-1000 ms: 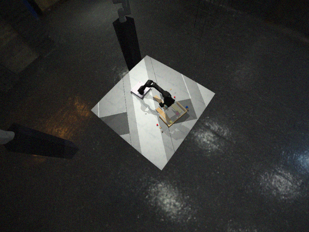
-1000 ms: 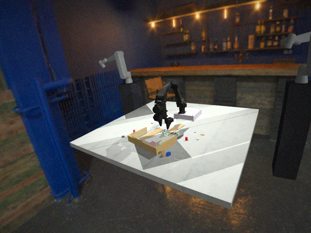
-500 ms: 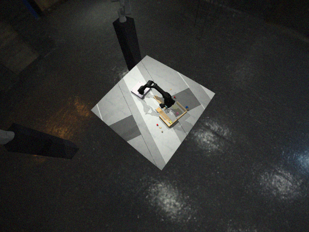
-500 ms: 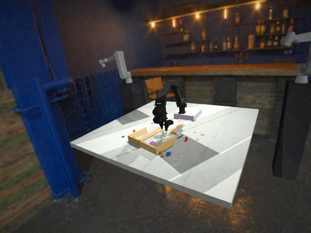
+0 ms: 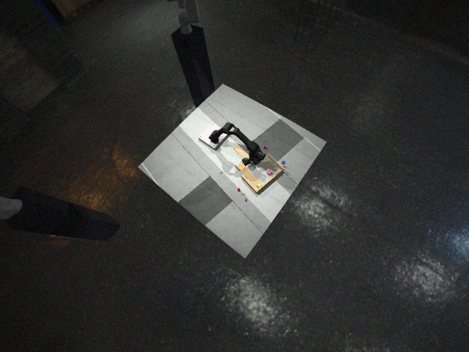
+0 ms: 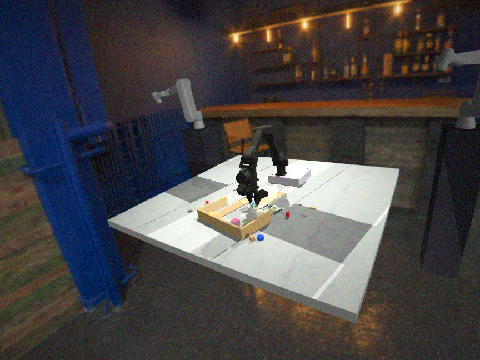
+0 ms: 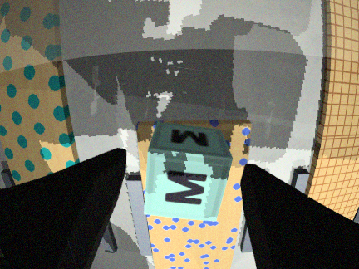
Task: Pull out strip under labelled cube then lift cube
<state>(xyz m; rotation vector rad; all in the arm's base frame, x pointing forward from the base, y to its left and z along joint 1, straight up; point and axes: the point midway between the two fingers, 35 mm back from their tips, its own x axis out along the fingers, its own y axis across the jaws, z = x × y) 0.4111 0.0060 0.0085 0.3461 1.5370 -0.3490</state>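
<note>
My gripper tip is right at the teal cube labelled m. Also, from my gripper tip: small tan block: 26 cm ahead, 12 cm to the left, 1 cm below; then blue disc: 24 cm ahead, 15 cm to the left, 2 cm below.
</note>
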